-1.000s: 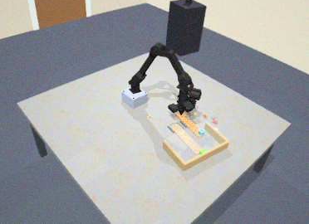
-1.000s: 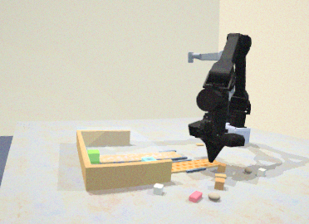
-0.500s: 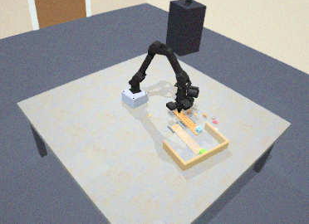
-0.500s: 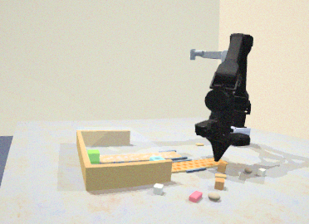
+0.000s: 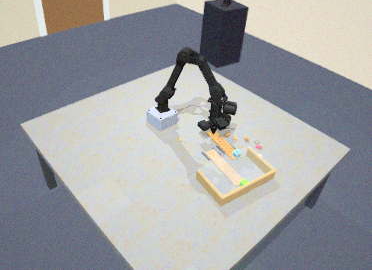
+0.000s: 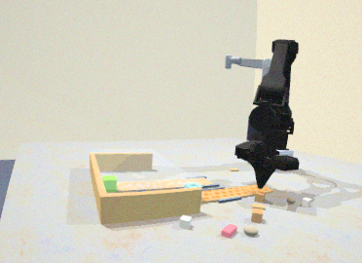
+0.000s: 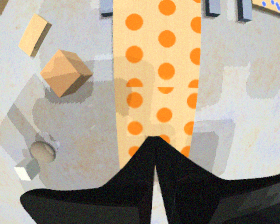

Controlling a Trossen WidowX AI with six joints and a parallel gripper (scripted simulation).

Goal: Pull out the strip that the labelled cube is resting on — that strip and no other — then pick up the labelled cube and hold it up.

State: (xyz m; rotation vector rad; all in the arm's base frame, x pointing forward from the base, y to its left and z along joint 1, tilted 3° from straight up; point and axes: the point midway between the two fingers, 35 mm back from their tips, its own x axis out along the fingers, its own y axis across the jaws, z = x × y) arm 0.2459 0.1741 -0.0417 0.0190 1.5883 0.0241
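The orange dotted strip lies 90 mm ahead of my gripper tip and 10 mm to the right of it. The rest, counted from my gripper tip: pink block 210 mm ahead, 150 mm to the left.
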